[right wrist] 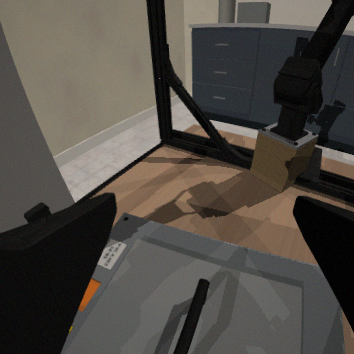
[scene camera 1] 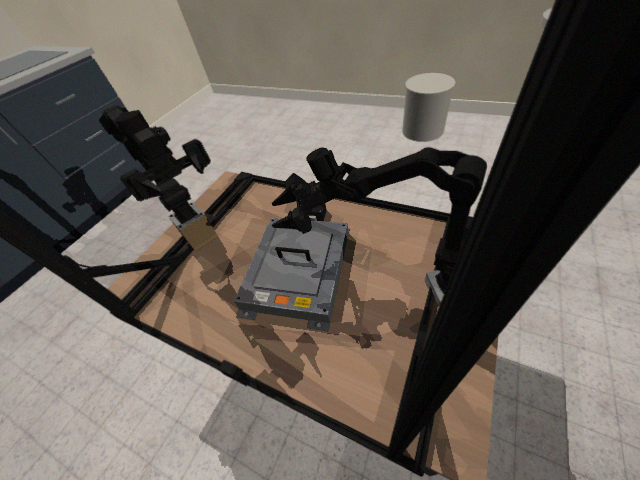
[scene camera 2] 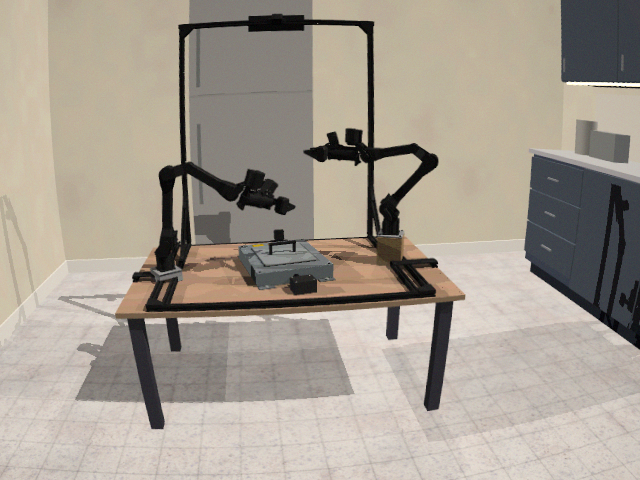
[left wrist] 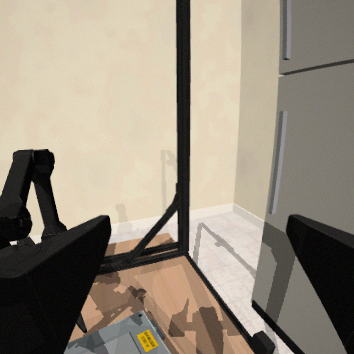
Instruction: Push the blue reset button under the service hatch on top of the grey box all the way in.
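The grey box (scene camera 1: 281,311) (scene camera 2: 297,273) (left wrist: 112,345) (right wrist: 270,255) lies on the table. Its flat grey service hatch (scene camera 1: 289,281) (right wrist: 150,270) looks closed, with a black handle (scene camera 1: 293,250) (scene camera 2: 282,242) (right wrist: 195,310) on top. The blue reset button does not show in any view. My right gripper (scene camera 1: 274,214) (scene camera 2: 292,207) (right wrist: 206,203) is open and empty, above the box; in scene camera 1 it appears over the box's far edge. My left gripper (scene camera 1: 166,170) (scene camera 2: 306,152) (left wrist: 199,223) is open and empty, higher up and away from the box.
A small black block (scene camera 2: 302,284) sits beside the box in scene camera 2. A wooden block (scene camera 1: 199,232) (scene camera 2: 390,248) (right wrist: 280,165) carries the left arm's base. Black frame posts (scene camera 2: 370,103) (left wrist: 183,100) rise from the wooden table (scene camera 2: 356,281).
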